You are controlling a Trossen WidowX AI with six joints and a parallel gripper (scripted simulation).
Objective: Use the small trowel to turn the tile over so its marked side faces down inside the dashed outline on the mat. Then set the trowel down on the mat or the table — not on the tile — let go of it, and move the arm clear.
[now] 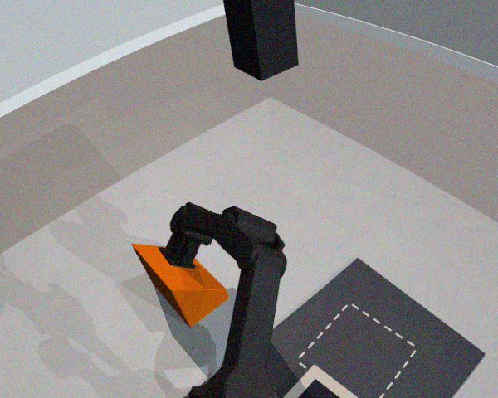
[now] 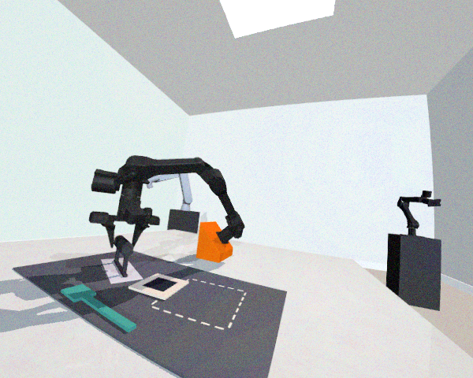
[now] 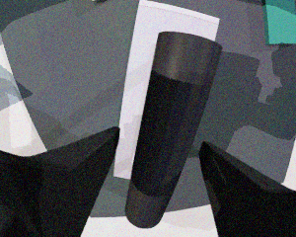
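Right now my gripper tip is 10 mm short of the grey trowel, 20 mm to the right of it and 30 mm above it. From my gripper tip the other things lie so: teal trowel 140 mm ahead, 140 mm to the left, 60 mm below; cream tile 170 mm to the left, 60 mm below; dark mat 150 mm to the left, 80 mm below.
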